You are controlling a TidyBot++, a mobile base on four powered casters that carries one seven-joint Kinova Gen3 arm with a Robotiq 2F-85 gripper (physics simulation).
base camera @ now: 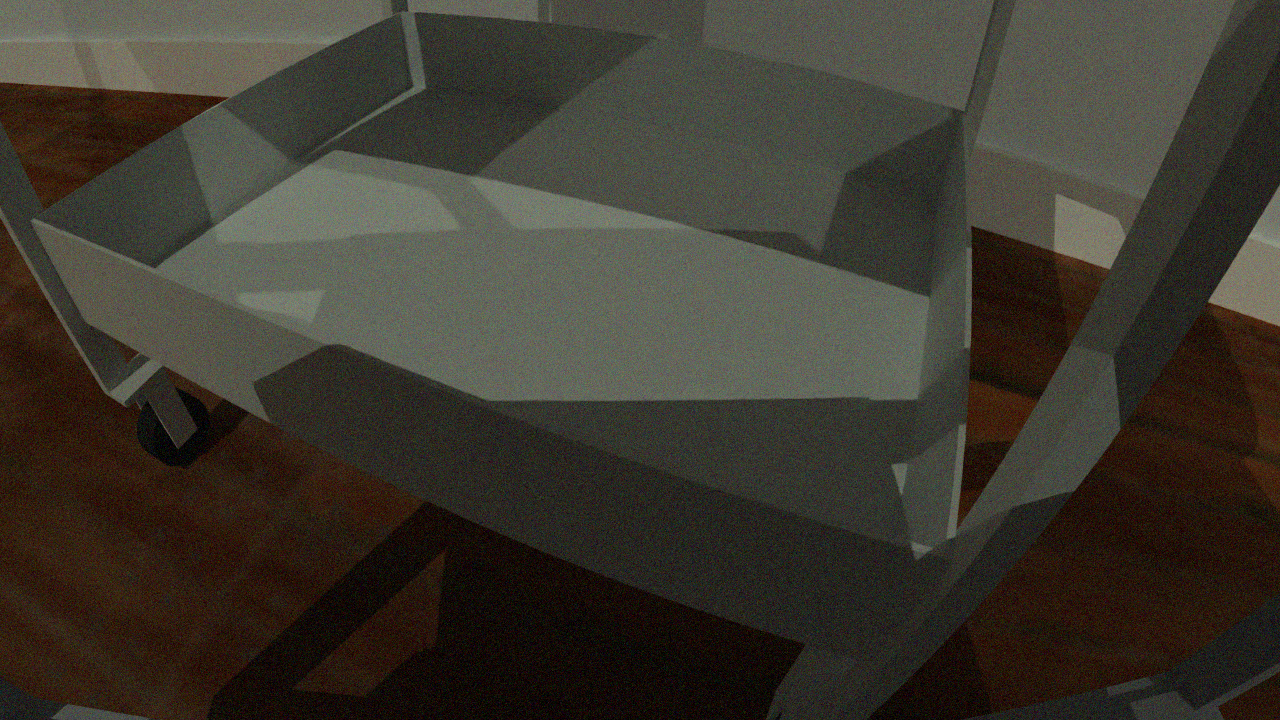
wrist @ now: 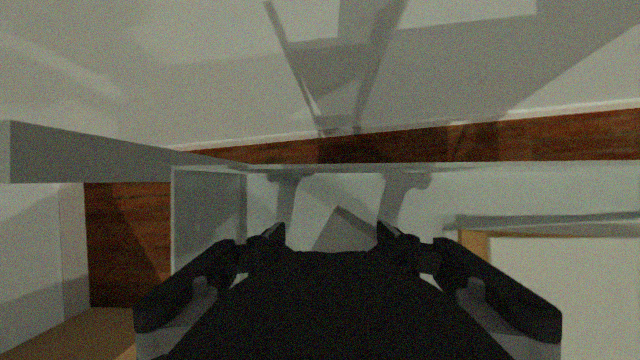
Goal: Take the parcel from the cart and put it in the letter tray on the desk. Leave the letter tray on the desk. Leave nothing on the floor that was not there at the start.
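Frame: origin at the arm's base, x right, y ahead, z up, level; centimetres.
Seen in the pictures: gripper, fingertip midpoint: [wrist: 330, 231].
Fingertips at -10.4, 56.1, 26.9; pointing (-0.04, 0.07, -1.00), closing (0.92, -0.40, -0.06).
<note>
Offsets run from my fingertips to a thing's top centre, as dx, dy, dz. "pt": to the spot under its first point.
The cart [base camera: 572, 488] [wrist: 207, 210] shows its lower shelf in the base camera view and its pale upper tray in the wrist view. My gripper [wrist: 330, 231] is open, low over the left part of the upper tray. Between its fingertips I see pale tray floor and a dark shadow; no parcel shows there, and what lies beneath the palm is hidden. A flat white-topped thing with a wood-coloured edge @(pt +10.4, -5.2, +0.7) [wrist: 473, 243] lies in the tray on the right, partly covered by the gripper. I cannot tell what it is. The letter tray cannot be made out in either view.
A grey bar of the cart [wrist: 90, 156] juts out at the left. A brown surface [wrist: 75, 334], perhaps the desk, shows at the lower left. The wall [wrist: 210, 95] stands behind the cart. A black caster @(pt -18.1, -20.9, -62.8) [base camera: 170, 429] and a thick slanted cart post [base camera: 1154, 223] show in the base camera view.
</note>
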